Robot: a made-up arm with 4 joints.
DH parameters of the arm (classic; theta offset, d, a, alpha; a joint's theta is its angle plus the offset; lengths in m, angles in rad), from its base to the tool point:
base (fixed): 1.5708 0.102 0 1.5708
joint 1: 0 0.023 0.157 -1.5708
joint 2: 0 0.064 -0.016 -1.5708
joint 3: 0 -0.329 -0.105 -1.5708
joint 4: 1.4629 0 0.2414 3.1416
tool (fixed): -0.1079 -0.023 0 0
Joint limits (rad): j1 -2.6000..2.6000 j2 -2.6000..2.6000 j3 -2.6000..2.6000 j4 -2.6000..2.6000
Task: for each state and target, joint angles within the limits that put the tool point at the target. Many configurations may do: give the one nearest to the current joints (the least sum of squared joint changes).
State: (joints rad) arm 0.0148 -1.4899 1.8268 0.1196
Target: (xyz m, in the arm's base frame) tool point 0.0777 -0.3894 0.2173
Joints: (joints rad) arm -0.0667 -1.4125 1.8261 -0.2522
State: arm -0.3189 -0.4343 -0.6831 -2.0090
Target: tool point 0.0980 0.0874 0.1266
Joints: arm -0.2927 -0.8347 -1.0108 -2.6000
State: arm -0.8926 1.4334 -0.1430 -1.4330
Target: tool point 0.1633 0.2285 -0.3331
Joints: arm -1.1742 0.8315 -0.0124 -1.4161
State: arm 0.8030 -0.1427 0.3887 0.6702
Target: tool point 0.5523 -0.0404 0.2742
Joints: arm 0.3203 0.3372 0.4399 1.1402
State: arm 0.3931 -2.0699 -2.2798 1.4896
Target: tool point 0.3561 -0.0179 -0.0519
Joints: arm 0.5545 -1.3733 -2.5109 1.7421
